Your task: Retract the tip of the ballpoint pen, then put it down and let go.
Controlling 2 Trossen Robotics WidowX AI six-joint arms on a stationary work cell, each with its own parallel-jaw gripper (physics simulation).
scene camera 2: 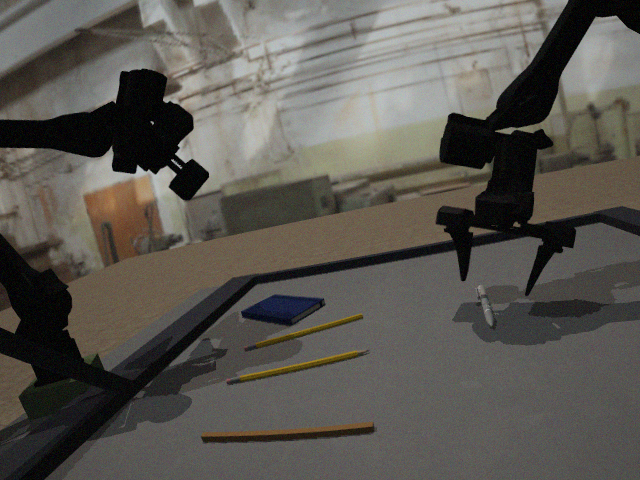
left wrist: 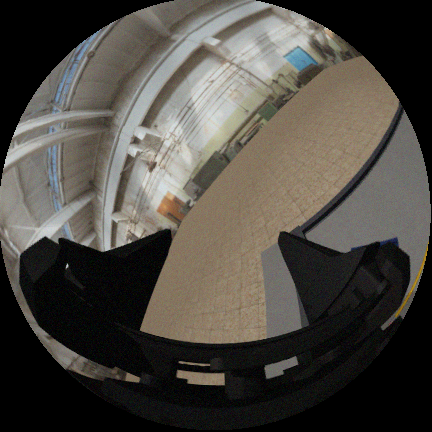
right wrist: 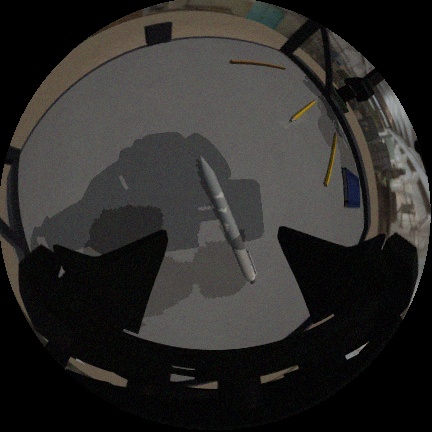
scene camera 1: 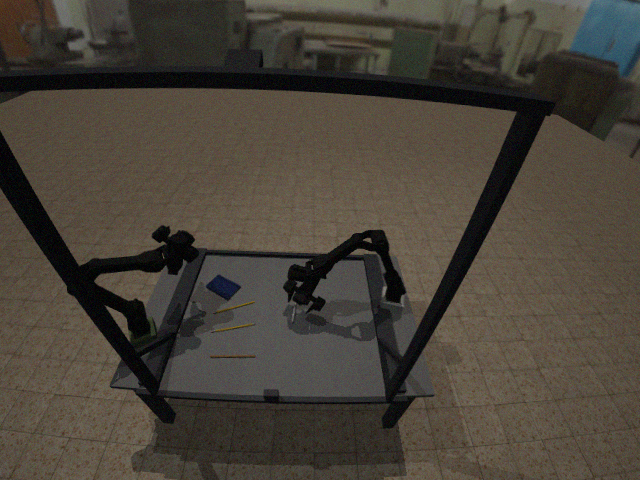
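Seen in the pictures: left gripper, fingertip midpoint: [scene camera 2: 173, 160] [left wrist: 226, 236]; right gripper, fingertip midpoint: [scene camera 2: 494, 288] [right wrist: 223, 234] [scene camera 1: 297, 307]; left arm's base, origin of the base link: [right wrist: 340, 95] [scene camera 1: 141, 329]; right arm's base, origin of the base link: [scene camera 1: 393, 296].
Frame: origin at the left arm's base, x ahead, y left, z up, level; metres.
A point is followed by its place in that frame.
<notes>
The ballpoint pen [scene camera 1: 294, 313] @[y -0.201, x 0.605, z -0.029 m] [scene camera 2: 485, 305] @[y -0.192, x 0.605, z -0.029 m] [right wrist: 227, 220] @[y -0.188, x 0.613, z -0.029 m] is white and grey and lies on the grey table top, partly in shadow. In the right wrist view its tapered end points up the picture and its clip end lies lower, with a small dark button end. Whether the writing tip is out is too small to tell. My right gripper [scene camera 2: 495, 287] @[y -0.192, x 0.625, z -0.010 m] [right wrist: 223, 234] @[y -0.192, x 0.625, z -0.010 m] is open and empty, a little above the pen, with its fingers spread to either side and apart from it. My left gripper [left wrist: 226, 236] @[y 0.178, x 0.259, z 0.283 m] is open and empty, raised at the left, far from the pen.
A dark blue book [scene camera 1: 223, 286] @[y 0.093, x 0.381, z -0.028 m] [scene camera 2: 282, 308] @[y 0.078, x 0.379, z -0.028 m] [right wrist: 351, 188] @[y 0.069, x 0.396, z -0.028 m], two yellow pencils [scene camera 2: 305, 332] @[y -0.043, x 0.385, z -0.036 m] [scene camera 2: 297, 366] @[y -0.142, x 0.345, z -0.034 m] and an orange-brown stick [scene camera 1: 232, 356] @[y -0.263, x 0.295, z -0.035 m] [scene camera 2: 287, 432] @[y -0.266, x 0.300, z -0.033 m] [right wrist: 257, 64] @[y -0.267, x 0.315, z -0.038 m] lie left of the pen in the scene views. Dark frame posts [scene camera 1: 467, 248] @[y -0.699, x 0.717, z 0.713 m] rise at the table's sides.
</notes>
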